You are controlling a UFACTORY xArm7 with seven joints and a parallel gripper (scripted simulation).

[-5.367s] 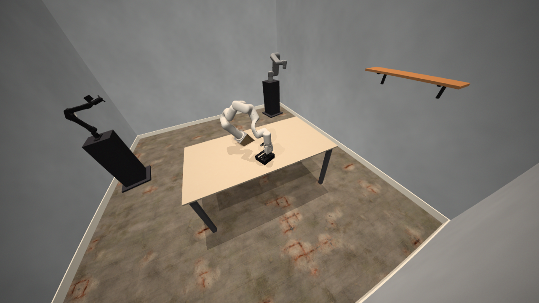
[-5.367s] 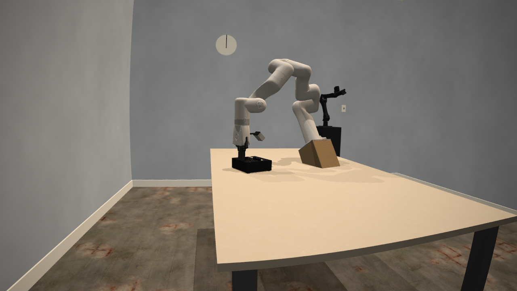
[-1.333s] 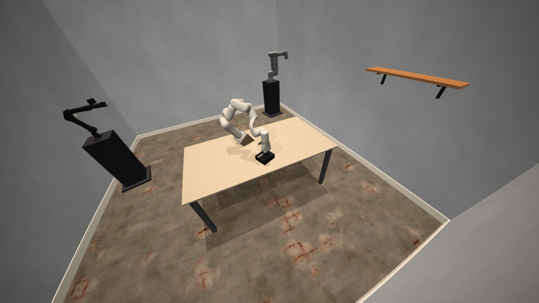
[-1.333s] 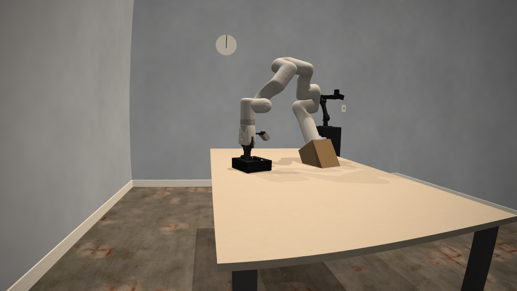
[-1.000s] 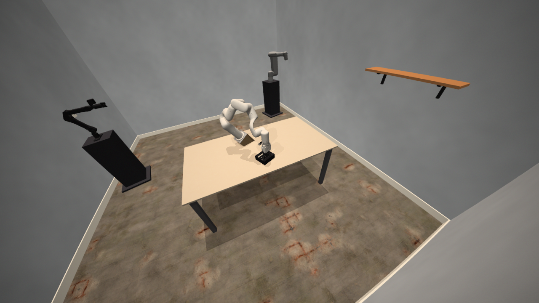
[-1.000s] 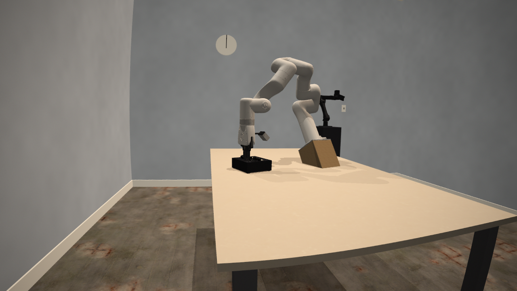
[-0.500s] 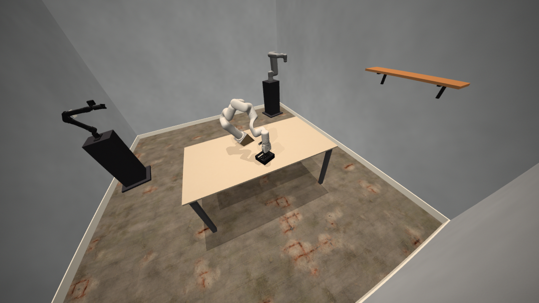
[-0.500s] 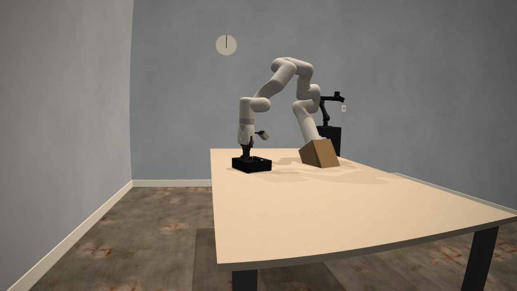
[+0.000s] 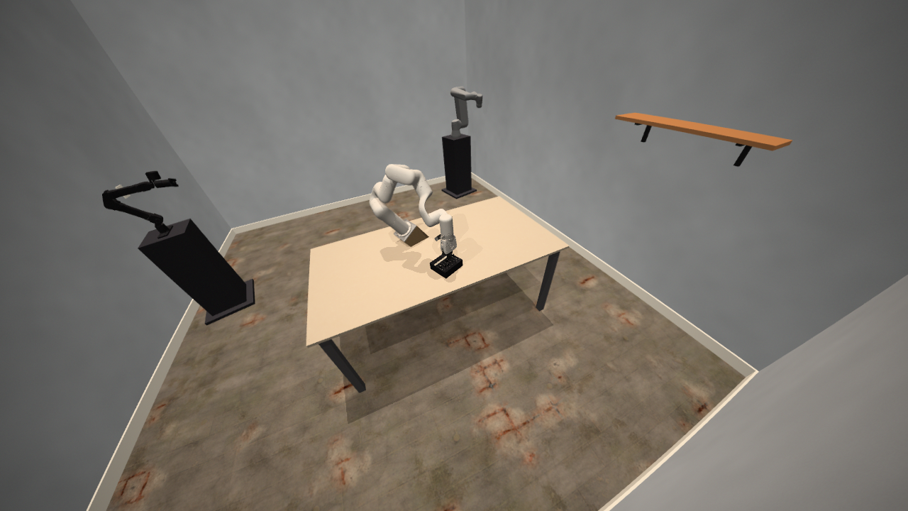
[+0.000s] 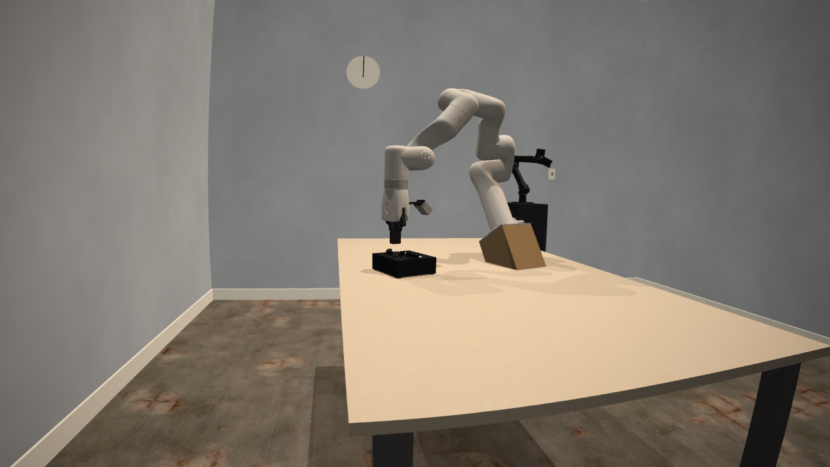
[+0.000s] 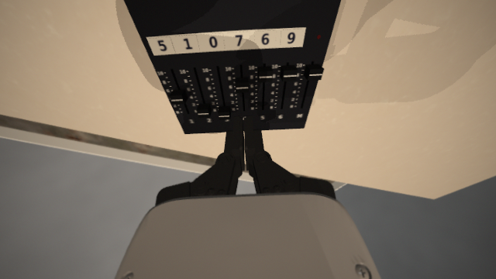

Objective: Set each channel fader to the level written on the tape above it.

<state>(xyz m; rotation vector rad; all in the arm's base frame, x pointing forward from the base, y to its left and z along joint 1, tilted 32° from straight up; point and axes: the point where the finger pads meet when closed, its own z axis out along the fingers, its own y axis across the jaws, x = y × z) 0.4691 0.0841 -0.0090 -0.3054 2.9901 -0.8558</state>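
Right now my hand is 30 mm past the channel 4 fader cap, 10 mm to the left of it and 50 mm above it. The rest, counted from my hand: channel 3 fader cap: 10 mm ahead, 20 mm to the right, 50 mm below; then channel 2 fader cap: 10 mm ahead, 40 mm to the right, 50 mm below; then channel 5 fader cap: 40 mm behind, 10 mm to the left, 50 mm below.
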